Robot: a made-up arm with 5 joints.
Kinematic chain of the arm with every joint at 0, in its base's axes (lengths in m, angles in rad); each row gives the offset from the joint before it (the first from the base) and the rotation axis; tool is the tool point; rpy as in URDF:
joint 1: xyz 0.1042 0 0.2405 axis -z
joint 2: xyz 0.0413 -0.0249 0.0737 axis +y
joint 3: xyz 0.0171 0 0.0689 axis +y
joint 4: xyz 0.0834 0 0.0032 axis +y
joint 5: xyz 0.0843 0.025 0 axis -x
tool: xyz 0 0 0 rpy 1.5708 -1.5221 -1.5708
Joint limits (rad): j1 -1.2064..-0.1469 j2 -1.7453..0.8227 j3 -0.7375..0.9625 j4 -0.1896..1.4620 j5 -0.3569..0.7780
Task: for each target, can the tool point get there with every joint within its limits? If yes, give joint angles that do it. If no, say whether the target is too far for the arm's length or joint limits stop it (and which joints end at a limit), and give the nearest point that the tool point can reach.
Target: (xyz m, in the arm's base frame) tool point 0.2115 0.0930 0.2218
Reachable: yes | joints -0.7136 0.5249 0.3063 0.8250 0.5812
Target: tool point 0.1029 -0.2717 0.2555
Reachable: no: joint limits stop it (at a limit: joint 1, joint 2, joint 3, joint 4) | nearest point 0.0426 -0.1612 0.4057 | short by 0.196 m
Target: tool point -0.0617 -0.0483 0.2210
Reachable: no: joint limits stop it (at a limit: joint 1, joint 2, joint 3) | nearest point 0.1065 0.0063 0.2471 | short by 0.179 m
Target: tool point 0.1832 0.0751 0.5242
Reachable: yes | joints -0.7590 -0.5188 -0.5986 0.2312 -0.0876
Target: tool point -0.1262 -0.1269 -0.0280
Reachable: no: too far | nearest point 0.1147 0.0278 0.2063 | short by 0.370 m
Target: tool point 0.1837 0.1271 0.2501
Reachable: yes | joints -1.0112 0.0693 0.6060 0.6601 0.4548
